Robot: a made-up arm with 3 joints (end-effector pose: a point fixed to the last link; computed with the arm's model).
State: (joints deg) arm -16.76 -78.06 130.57
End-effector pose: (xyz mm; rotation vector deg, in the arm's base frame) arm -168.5 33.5 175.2 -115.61 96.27 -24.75
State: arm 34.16 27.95 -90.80
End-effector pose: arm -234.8 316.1 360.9 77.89 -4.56 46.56
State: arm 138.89 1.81 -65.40
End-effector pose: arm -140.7 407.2 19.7 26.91 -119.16 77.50
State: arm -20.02 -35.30 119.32
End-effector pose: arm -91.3 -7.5 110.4 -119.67 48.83 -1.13
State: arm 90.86 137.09 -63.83
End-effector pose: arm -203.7 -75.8 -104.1 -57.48 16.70 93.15
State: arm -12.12 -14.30 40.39
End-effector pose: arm 19.1 295.2 -11.1 -41.54 16.60 -9.42
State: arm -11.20 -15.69 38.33
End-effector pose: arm 29.5 300.8 -8.3 -39.50 15.96 -11.34
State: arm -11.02 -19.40 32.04
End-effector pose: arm 52.6 316.6 1.4 -33.50 16.06 -15.80
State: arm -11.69 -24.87 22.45
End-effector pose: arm 88.4 334.4 19.3 -24.56 16.24 -22.24
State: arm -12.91 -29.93 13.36
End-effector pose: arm 123.7 343.6 38.6 -16.37 16.05 -28.23
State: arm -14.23 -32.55 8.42
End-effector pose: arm 141.8 345.6 48.6 -12.19 16.21 -31.33
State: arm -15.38 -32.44 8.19
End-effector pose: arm 139.2 346.5 46.7 -12.28 17.26 -31.15
